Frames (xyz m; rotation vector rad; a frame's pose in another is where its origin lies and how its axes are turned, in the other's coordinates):
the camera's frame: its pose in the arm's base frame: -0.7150 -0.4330 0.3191 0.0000 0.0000 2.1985
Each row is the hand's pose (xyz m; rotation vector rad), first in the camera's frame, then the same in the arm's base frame.
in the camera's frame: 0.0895 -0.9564 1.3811 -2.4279 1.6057 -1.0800
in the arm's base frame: 0.0065 0.2011 1.7002 -2.1462 -1.2144 -0.3724
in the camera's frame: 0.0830 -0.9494 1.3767 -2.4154 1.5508 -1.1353
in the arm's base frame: 0.0047 0.1917 1.6958 -2.0894 -1.2200 -0.3711
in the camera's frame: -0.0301 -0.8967 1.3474 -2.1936 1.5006 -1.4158
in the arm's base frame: 0.0284 0.0693 1.6665 -1.9139 -1.0438 -0.3840
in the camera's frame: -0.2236 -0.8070 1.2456 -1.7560 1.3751 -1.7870
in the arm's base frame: 0.0695 -0.1400 1.5647 -1.6139 -0.7498 -0.3576
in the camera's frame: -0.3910 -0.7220 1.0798 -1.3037 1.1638 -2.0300
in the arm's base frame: 0.0990 -0.3254 1.3989 -1.2881 -0.5003 -0.2844
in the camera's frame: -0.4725 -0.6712 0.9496 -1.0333 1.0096 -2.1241
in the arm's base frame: 0.1057 -0.4212 1.2687 -1.0825 -0.3653 -0.2301
